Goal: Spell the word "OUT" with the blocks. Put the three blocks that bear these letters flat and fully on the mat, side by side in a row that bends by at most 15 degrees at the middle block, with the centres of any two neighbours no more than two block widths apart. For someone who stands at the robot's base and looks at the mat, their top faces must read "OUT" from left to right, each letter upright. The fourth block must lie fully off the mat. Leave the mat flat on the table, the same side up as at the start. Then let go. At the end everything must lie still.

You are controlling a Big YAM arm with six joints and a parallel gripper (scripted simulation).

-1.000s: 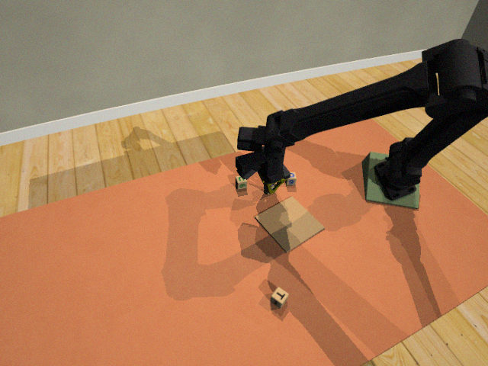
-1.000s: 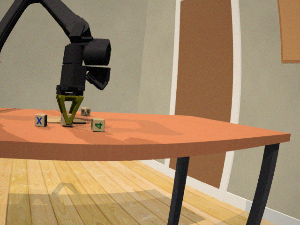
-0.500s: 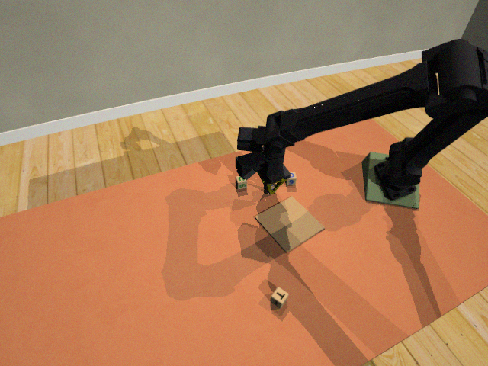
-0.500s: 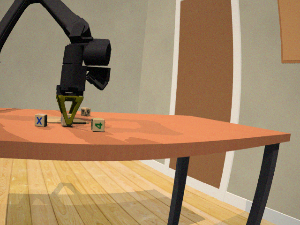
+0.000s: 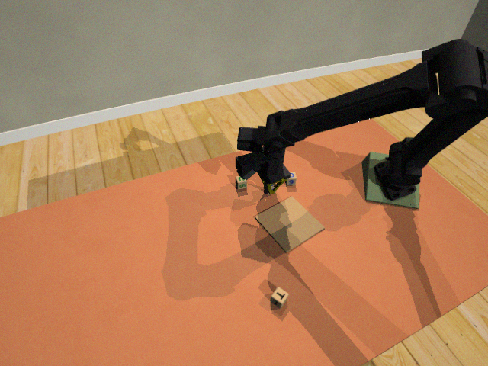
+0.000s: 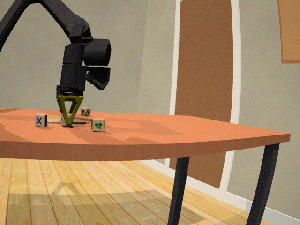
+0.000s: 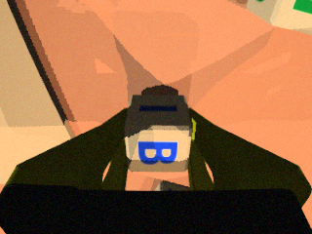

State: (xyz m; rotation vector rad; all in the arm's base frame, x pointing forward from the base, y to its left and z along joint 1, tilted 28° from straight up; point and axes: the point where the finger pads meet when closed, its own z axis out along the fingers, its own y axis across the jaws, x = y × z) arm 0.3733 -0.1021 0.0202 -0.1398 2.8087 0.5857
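The wooden block is right at my hand. The rest, counted from my hand: O block: 8 cm behind, 2 cm to the right; tan mat: 13 cm to the left, 2 cm behind, 1 cm below.
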